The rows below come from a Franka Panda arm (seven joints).
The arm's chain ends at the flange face. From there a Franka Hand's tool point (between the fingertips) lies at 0.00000 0.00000 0.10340 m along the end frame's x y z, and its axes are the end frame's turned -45 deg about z.
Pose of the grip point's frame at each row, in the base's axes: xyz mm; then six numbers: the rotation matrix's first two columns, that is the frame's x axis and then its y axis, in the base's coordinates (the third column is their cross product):
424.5 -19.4 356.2 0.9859 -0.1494 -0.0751 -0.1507 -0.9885 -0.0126
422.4 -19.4 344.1 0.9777 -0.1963 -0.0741 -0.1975 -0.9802 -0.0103
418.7 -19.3 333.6 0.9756 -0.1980 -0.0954 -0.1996 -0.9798 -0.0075
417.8 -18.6 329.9 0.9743 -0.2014 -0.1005 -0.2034 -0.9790 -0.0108
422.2 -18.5 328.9 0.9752 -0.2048 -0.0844 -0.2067 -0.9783 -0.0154
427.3 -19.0 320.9 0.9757 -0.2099 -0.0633 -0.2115 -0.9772 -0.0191
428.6 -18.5 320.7 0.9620 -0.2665 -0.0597 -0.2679 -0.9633 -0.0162
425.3 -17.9 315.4 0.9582 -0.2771 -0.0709 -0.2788 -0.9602 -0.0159
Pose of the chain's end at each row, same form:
432.0 -21.9 459.3 0.5906 -0.8046 -0.0620 -0.8037 -0.5933 0.0442
429.7 -22.0 447.2 0.5517 -0.8319 -0.0597 -0.8310 -0.5543 0.0451
428.2 -22.0 436.5 0.5487 -0.8328 -0.0728 -0.8310 -0.5528 0.0622
427.7 -21.8 432.8 0.5451 -0.8347 -0.0787 -0.8328 -0.5498 0.0634
430.4 -21.9 431.9 0.5434 -0.8366 -0.0706 -0.8357 -0.5469 0.0488
433.3 -22.3 424.1 0.5404 -0.8394 -0.0583 -0.8395 -0.5426 0.0313
434.1 -21.8 423.9 0.4908 -0.8696 -0.0537 -0.8697 -0.4927 0.0308
431.9 -21.5 418.5 0.4804 -0.8749 -0.0614 -0.8747 -0.4830 0.0389

